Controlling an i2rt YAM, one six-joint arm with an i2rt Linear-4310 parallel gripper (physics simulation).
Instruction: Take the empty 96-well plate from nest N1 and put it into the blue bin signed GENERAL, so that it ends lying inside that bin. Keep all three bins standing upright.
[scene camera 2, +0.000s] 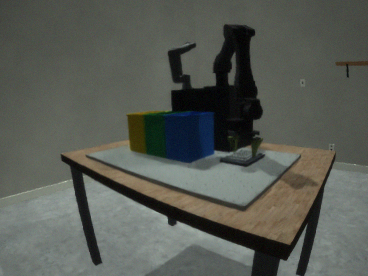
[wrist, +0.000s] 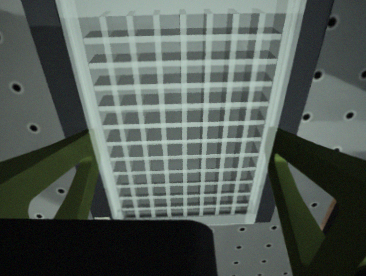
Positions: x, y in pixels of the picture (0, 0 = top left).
Labels:
A blue bin (scene camera 2: 190, 135): 88 cm from the lens. A green bin (scene camera 2: 155, 136) is 100 cm from the lens. The marked spots on the green bin and the blue bin are 18 cm apart.

